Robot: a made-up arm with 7 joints.
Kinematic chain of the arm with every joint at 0, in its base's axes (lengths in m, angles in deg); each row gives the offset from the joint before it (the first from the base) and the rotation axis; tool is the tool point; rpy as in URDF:
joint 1: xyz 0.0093 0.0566 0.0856 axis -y
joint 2: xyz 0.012 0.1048 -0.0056 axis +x
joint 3: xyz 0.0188 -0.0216 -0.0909 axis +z
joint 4: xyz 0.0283 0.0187 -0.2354 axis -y
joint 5: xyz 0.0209 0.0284 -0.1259 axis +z
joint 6: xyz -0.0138 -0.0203 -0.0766 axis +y
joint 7: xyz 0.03 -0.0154 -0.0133 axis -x
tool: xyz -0.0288 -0.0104 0.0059 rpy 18.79 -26 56.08
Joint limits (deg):
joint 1: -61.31..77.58
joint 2: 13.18..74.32
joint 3: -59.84..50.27
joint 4: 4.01..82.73
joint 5: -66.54..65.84
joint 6: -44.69..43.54
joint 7: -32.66..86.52
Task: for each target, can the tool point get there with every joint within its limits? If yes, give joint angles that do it. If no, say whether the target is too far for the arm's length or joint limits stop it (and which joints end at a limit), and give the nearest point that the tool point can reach.
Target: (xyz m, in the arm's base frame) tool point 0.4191 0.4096 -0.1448
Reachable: yes | joints 44.89 22.86 36.71 23.16 8.18 -33.07 26.42
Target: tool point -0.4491 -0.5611 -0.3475
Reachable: no: too far | nearest point -0.2721 0.0139 -0.2427 | short by 0.611 m
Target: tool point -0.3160 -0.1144 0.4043
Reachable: no: joint limits stop it (at a limit: joint 1, joint 2, joint 3, joint 4, joint 6) | nearest point -0.2364 0.0055 -0.2225 | short by 0.643 m
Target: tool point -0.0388 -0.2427 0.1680
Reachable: no: joint limits stop it (at a limit: joint 1, joint 2, joint 3, joint 4, joint 5, joint 6, joint 7) | nearest point 0.3783 0.0115 0.1844 | short by 0.489 m
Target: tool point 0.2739 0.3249 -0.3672
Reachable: yes | joints 17.13 23.84 -29.80 22.32 -32.67 11.21 -7.25
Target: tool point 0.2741 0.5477 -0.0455
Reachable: yes | joints 26.10 44.22 41.70 55.38 4.09 -8.80 29.33
